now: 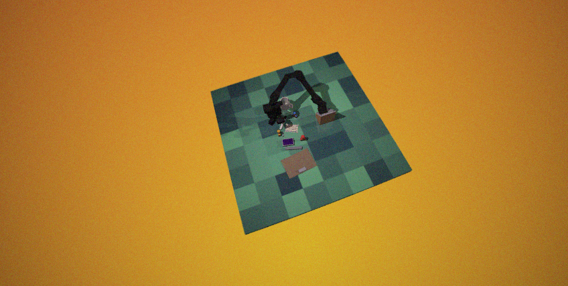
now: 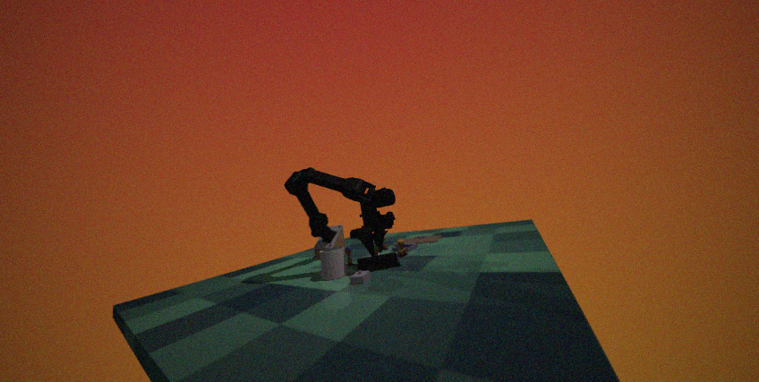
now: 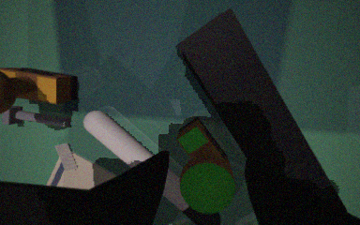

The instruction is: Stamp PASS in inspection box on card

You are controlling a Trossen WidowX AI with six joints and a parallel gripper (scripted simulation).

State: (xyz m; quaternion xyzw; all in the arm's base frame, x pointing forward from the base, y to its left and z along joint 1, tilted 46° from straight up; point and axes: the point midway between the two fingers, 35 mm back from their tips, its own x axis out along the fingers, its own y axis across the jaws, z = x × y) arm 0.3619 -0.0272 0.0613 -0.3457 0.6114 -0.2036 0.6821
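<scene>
My gripper tip is 2 cm above the green-knobbed stamp. Round my gripper tip: orange-knobbed stamp: 2 cm ahead, 12 cm to the left, 2 cm below; white marker: 4 cm behind, 2 cm to the left, 3 cm below; dark block: 3 cm ahead, 3 cm to the right, 2 cm below.
</scene>
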